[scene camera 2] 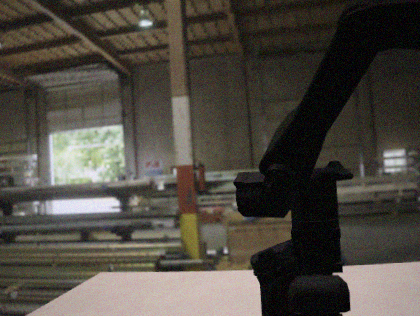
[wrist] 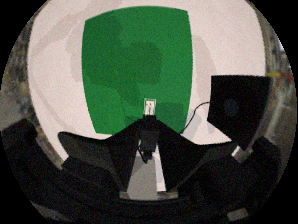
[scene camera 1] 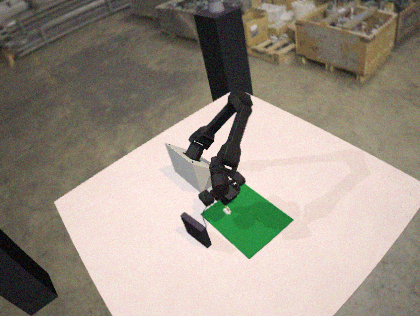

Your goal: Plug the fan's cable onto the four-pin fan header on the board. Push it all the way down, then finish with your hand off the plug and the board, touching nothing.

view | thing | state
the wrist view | gripper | -
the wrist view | black fan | -
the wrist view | green board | -
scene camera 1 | green board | -
